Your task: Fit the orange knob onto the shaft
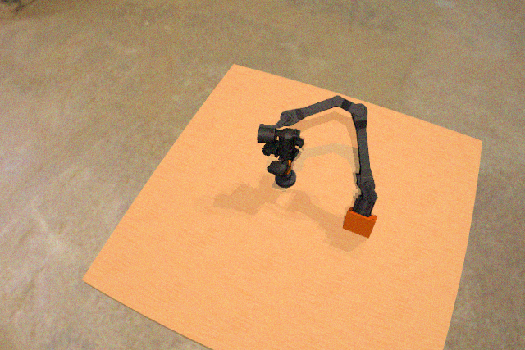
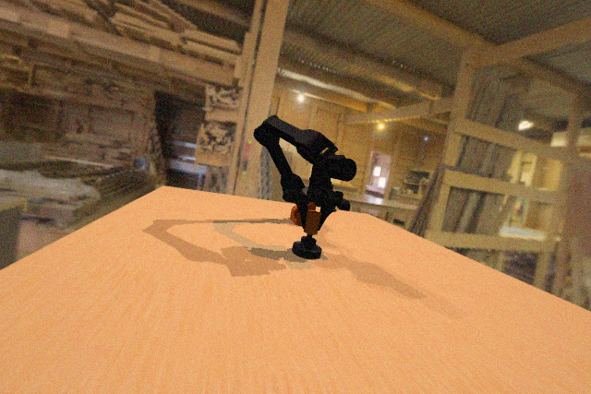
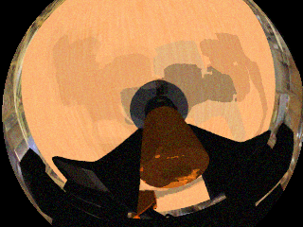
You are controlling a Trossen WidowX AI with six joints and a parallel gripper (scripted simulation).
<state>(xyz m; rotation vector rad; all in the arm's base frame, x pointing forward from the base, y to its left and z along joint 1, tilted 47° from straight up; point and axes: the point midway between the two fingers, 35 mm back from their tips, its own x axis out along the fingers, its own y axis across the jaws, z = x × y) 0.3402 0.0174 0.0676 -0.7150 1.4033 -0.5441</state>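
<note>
Right now the orange knob is 2 cm above my gripper tip. The rest, counted from my gripper tip: dark round pedestal 4 cm below.
</note>
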